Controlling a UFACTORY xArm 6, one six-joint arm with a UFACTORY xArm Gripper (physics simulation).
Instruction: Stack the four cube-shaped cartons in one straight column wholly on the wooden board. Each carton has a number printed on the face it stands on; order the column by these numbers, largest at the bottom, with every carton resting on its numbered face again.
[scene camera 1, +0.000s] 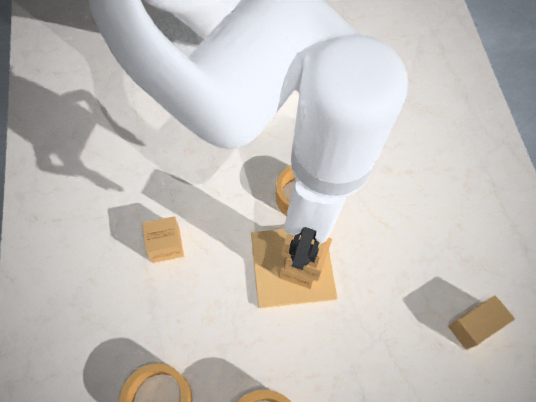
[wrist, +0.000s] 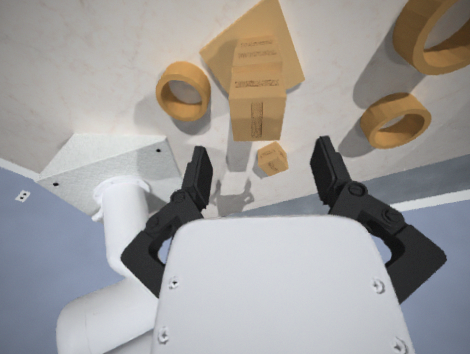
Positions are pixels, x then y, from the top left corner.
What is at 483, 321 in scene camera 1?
An oblong box.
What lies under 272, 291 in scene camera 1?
A wooden board.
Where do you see my gripper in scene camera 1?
At 313, 221
